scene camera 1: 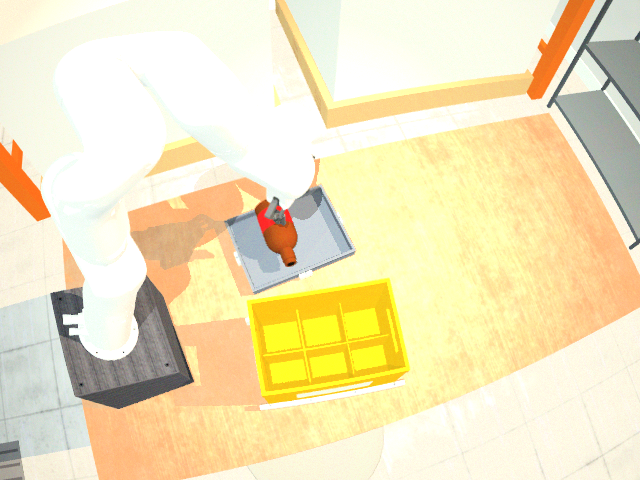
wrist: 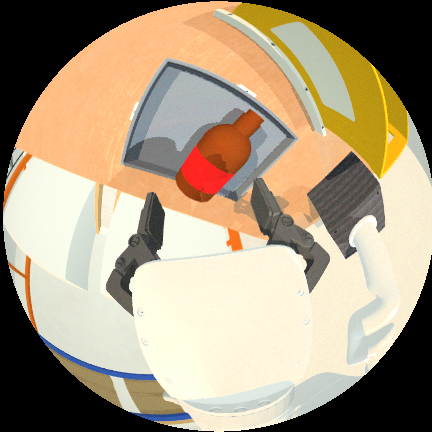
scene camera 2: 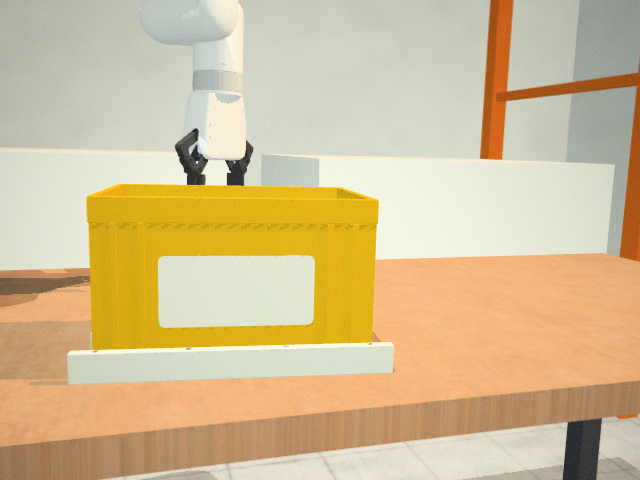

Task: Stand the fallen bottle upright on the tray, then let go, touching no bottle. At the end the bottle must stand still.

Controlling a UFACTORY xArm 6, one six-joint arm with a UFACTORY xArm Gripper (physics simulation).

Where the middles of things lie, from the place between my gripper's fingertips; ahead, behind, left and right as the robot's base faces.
Right now the brown bottle (scene camera 1: 280, 239) is 100 mm below my hand, 30 mm behind it and 10 mm to the right of it.
